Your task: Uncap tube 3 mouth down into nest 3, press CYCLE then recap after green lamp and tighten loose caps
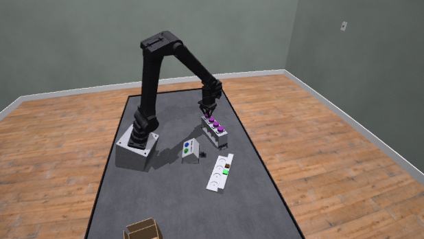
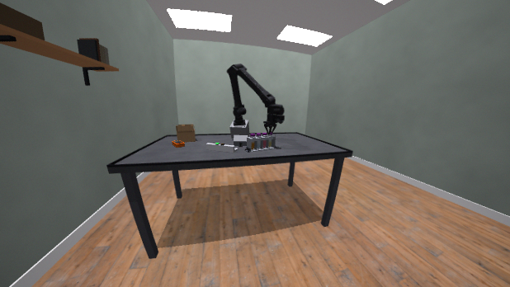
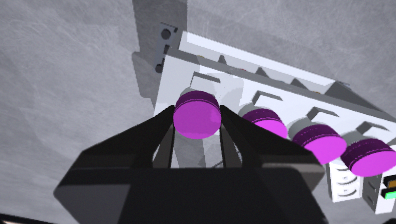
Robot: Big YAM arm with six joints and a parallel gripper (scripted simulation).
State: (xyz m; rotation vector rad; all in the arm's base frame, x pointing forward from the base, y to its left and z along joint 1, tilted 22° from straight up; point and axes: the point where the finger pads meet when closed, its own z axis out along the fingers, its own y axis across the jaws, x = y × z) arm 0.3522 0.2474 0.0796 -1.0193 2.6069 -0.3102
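Right now my hand is 40 mm short of the cap and 90 mm to the left of it. The rest, counted from my hand: blue key 130 mm behind, 200 mm to the right, 50 mm below; key housing 110 mm behind, 220 mm to the right, 60 mm below; green key 130 mm behind, 250 mm to the right, 50 mm below.
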